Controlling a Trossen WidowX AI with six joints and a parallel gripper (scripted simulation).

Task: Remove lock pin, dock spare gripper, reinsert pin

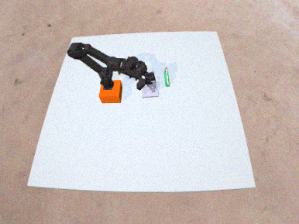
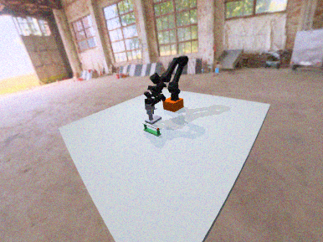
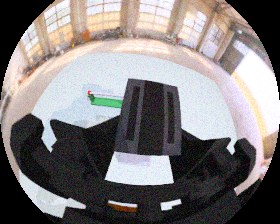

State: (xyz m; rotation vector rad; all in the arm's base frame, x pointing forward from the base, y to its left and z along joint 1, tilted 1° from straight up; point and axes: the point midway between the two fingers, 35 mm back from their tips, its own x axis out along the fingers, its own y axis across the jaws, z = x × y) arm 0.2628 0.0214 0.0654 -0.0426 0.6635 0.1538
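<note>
My gripper tip is now 10 mm past the spare gripper and 10 mm above it. The rest, counted from my gripper tip: mount: 10 mm behind, 80 mm below; then green bar: 90 mm ahead, 120 mm to the left, 110 mm below.
</note>
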